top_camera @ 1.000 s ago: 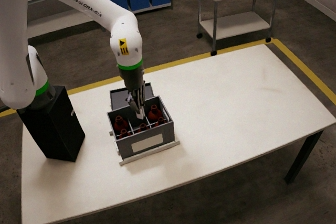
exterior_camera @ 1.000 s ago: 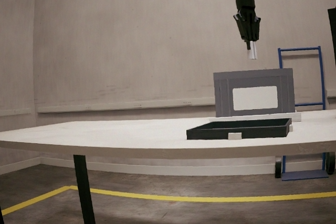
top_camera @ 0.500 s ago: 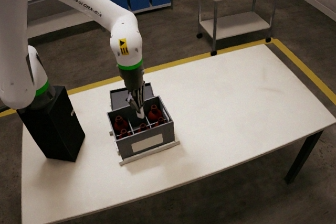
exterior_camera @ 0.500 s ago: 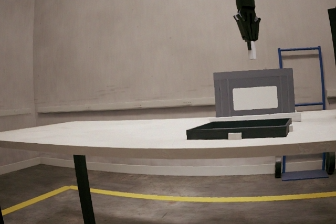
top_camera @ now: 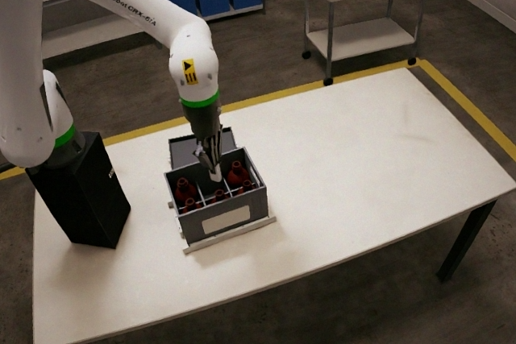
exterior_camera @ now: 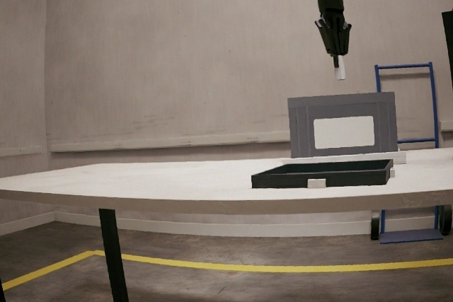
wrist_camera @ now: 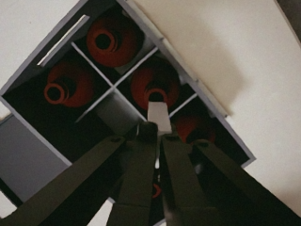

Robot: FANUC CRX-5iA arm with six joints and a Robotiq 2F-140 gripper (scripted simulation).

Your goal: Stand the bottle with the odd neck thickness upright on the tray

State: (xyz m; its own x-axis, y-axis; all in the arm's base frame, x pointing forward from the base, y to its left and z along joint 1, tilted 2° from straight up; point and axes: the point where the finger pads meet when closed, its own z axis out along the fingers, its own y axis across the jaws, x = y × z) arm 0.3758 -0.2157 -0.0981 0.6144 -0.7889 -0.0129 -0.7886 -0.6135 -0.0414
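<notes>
Right now the crate is 50 mm to the left of my hand and 170 mm below it. From my hand the other things lie so: dark tray: 60 mm ahead, 330 mm to the left, 240 mm below; then bottle: 80 mm behind, 100 mm to the left, 170 mm below.
</notes>
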